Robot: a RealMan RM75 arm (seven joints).
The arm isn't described. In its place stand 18 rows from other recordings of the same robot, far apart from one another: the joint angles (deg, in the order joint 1, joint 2, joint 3, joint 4, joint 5, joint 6, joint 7), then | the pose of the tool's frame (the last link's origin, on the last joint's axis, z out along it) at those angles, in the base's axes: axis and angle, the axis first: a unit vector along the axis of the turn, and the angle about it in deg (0 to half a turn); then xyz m.
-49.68, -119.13, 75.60, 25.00, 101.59, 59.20, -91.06 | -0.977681 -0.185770 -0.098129 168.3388 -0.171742 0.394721 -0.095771
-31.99, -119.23, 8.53, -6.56, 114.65, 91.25, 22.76 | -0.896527 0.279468 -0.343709 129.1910 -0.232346 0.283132 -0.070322
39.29, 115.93, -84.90, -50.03, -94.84, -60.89, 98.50 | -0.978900 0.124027 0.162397 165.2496 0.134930 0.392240 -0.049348
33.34, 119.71, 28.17, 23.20, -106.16, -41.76, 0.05 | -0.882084 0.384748 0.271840 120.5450 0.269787 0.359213 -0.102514
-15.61, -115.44, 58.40, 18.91, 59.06, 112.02, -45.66 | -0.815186 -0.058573 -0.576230 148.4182 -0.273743 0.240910 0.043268
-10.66, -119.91, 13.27, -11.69, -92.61, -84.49, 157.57 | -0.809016 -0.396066 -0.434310 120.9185 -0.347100 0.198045 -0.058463
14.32, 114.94, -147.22, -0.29, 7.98, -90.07, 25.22 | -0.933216 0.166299 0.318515 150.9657 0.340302 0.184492 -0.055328
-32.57, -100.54, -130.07, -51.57, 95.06, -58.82, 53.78 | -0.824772 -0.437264 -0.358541 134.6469 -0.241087 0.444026 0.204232
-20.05, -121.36, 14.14, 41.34, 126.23, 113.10, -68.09 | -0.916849 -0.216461 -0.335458 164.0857 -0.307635 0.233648 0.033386
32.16, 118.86, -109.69, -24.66, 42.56, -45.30, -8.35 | -0.890128 0.291420 0.350352 100.2718 0.263706 0.414012 -0.005886
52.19, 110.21, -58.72, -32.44, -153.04, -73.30, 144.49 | -0.851310 0.498075 -0.164905 156.6922 0.252724 0.421998 0.020987
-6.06, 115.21, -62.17, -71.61, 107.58, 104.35, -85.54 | -0.891179 0.204547 0.404920 166.1330 0.252584 0.194542 0.094141
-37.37, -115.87, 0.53, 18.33, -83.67, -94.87, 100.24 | -0.715869 -0.293643 -0.633487 147.9258 -0.249957 0.370879 0.085976
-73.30, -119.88, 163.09, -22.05, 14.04, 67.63, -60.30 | -0.997271 0.056275 0.047790 167.3907 -0.156836 0.435774 -0.058477
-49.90, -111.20, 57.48, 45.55, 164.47, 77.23, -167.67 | -0.765286 -0.622480 0.163880 143.4150 -0.250119 0.430354 0.061225
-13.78, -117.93, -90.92, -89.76, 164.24, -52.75, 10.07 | -0.902958 -0.427331 0.045327 123.0682 -0.232624 0.363017 0.045044
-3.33, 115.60, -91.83, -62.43, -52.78, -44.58, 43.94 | -0.966840 0.120980 0.224908 126.0008 0.290603 0.286247 0.009451
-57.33, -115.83, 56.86, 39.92, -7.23, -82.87, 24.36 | -0.820036 -0.499417 0.279505 152.9791 -0.220055 0.419573 0.018089
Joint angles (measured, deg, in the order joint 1, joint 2, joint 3, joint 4, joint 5, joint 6, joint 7), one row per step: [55.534 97.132 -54.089 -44.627 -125.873 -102.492 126.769]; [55.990 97.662 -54.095 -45.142 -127.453 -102.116 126.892]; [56.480 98.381 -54.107 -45.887 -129.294 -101.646 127.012]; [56.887 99.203 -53.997 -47.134 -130.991 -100.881 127.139]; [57.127 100.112 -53.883 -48.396 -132.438 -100.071 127.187]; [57.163 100.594 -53.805 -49.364 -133.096 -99.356 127.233]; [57.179 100.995 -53.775 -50.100 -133.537 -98.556 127.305]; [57.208 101.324 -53.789 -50.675 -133.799 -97.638 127.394]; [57.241 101.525 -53.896 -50.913 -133.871 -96.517 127.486]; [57.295 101.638 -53.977 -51.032 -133.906 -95.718 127.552]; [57.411 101.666 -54.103 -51.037 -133.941 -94.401 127.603]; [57.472 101.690 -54.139 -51.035 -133.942 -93.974 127.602]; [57.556 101.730 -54.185 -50.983 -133.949 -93.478 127.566]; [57.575 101.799 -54.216 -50.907 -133.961 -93.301 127.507]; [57.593 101.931 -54.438 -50.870 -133.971 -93.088 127.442]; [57.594 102.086 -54.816 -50.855 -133.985 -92.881 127.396]
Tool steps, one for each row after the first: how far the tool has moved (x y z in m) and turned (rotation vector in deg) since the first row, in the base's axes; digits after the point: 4 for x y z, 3 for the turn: [-0.0015 0.0017 -0.0026 0.297 -1.305 0.273]; [-0.0035 0.0036 -0.0059 0.698 -2.801 0.708]; [-0.0069 0.0063 -0.0085 1.691 -4.087 1.515]; [-0.0099 0.0085 -0.0116 2.676 -5.071 2.334]; [-0.0120 0.0104 -0.0124 3.675 -5.504 2.951]; [-0.0139 0.0122 -0.0132 4.651 -5.752 3.427]; [-0.0157 0.0144 -0.0139 5.672 -5.856 3.854]; [-0.0171 0.0169 -0.0145 6.725 -5.847 4.125]; [-0.0181 0.0188 -0.0149 7.467 -5.831 4.316]; [-0.0194 0.0221 -0.0146 8.698 -5.842 4.571]; [-0.0201 0.0232 -0.0146 9.083 -5.824 4.693]; [-0.0208 0.0244 -0.0148 9.486 -5.802 4.843]; [-0.0208 0.0247 -0.0154 9.537 -5.786 4.888]; [-0.0210 0.0249 -0.0169 9.490 -5.886 5.030]; [-0.0211 0.0248 -0.0189 9.349 -6.099 5.200]
